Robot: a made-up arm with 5 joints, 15 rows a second.
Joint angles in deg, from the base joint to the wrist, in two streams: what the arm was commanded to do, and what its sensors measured. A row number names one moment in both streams.
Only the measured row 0 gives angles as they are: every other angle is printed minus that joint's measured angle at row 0.
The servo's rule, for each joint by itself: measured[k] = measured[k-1] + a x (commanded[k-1-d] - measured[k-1]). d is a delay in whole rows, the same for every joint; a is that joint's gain. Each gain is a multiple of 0.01, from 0.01 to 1. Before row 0 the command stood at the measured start. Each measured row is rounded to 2 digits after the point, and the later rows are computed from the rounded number. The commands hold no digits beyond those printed.
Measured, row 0: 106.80, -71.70, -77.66, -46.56, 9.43
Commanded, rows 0 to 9: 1.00, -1.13, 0.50, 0.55, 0.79; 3.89, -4.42, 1.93, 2.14, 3.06; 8.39, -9.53, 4.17, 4.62, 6.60; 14.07, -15.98, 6.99, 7.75, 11.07; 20.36, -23.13, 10.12, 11.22, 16.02; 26.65, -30.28, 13.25, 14.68, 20.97; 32.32, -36.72, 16.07, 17.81, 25.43; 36.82, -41.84, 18.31, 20.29, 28.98; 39.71, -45.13, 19.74, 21.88, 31.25; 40.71, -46.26, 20.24, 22.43, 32.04
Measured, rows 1 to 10: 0.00, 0.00, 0.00, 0.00, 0.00; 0.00, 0.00, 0.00, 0.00, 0.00; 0.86, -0.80, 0.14, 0.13, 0.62; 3.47, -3.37, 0.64, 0.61, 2.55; 7.70, -7.74, 1.63, 1.57, 5.75; 13.18, -13.59, 3.13, 3.05, 9.95; 19.35, -20.36, 5.09, 5.01, 14.75; 25.63, -27.40, 7.37, 7.33, 19.66; 31.38, -34.02, 9.81, 9.85, 24.22; 36.06, -39.57, 12.19, 12.36, 27.98
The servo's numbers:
d 2
a 0.86 0.71 0.28 0.24 0.79

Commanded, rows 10 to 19: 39.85, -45.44, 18.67, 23.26, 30.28; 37.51, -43.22, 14.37, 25.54, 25.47; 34.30, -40.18, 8.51, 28.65, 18.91; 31.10, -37.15, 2.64, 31.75, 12.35; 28.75, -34.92, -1.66, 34.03, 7.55; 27.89, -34.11, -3.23, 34.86, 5.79; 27.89, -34.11, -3.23, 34.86, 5.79; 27.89, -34.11, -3.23, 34.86, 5.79; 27.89, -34.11, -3.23, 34.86, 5.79; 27.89, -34.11, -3.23, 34.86, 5.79
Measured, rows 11 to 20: 39.20, -43.52, 14.30, 14.64, 30.56; 40.50, -45.47, 15.96, 16.51, 31.73; 39.94, -45.45, 16.72, 18.13, 30.58; 37.85, -43.87, 16.06, 19.91, 26.54; 34.80, -41.25, 13.95, 22.01, 20.51; 31.62, -38.34, 10.78, 24.35, 14.06; 29.15, -35.91, 7.30, 26.67, 8.92; 28.07, -34.63, 4.35, 28.64, 6.45; 27.92, -34.26, 2.23, 30.13, 5.93; 27.89, -34.15, 0.70, 31.27, 5.82
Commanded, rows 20 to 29: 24.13, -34.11, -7.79, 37.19, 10.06; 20.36, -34.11, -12.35, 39.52, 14.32; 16.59, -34.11, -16.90, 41.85, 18.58; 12.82, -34.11, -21.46, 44.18, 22.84; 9.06, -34.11, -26.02, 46.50, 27.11; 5.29, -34.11, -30.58, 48.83, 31.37; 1.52, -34.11, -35.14, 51.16, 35.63; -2.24, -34.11, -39.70, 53.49, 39.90; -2.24, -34.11, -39.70, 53.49, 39.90; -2.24, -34.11, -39.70, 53.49, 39.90
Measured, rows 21 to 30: 27.89, -34.12, -0.40, 32.13, 5.80; 27.89, -34.11, -1.19, 32.79, 5.79; 24.66, -34.11, -3.04, 33.85, 9.16; 20.96, -34.11, -5.65, 35.21, 13.24; 17.20, -34.11, -8.80, 36.80, 17.46; 13.43, -34.11, -12.34, 38.57, 21.71; 9.67, -34.11, -16.17, 40.47, 25.98; 5.90, -34.11, -20.20, 42.48, 30.24; 2.13, -34.11, -24.38, 44.56, 34.50; -1.63, -34.11, -28.67, 46.70, 38.77
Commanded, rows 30 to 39: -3.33, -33.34, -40.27, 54.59, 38.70; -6.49, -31.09, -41.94, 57.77, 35.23; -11.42, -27.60, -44.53, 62.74, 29.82; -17.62, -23.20, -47.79, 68.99, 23.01; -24.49, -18.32, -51.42, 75.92, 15.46; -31.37, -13.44, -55.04, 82.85, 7.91; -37.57, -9.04, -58.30, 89.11, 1.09; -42.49, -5.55, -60.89, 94.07, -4.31; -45.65, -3.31, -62.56, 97.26, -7.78; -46.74, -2.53, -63.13, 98.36, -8.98
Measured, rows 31 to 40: -2.15, -34.11, -31.76, 48.33, 39.66; -2.23, -34.11, -33.98, 49.57, 39.85; -3.18, -33.56, -35.74, 50.77, 38.94; -6.03, -31.81, -37.48, 52.45, 36.01; -10.67, -28.82, -39.45, 54.92, 31.12; -16.65, -24.83, -41.79, 58.30, 24.71; -23.39, -20.21, -44.49, 62.53, 17.40; -30.25, -15.40, -47.44, 67.41, 9.90; -36.55, -10.88, -50.48, 72.62, 2.94; -41.66, -7.10, -53.39, 77.77, -2.79
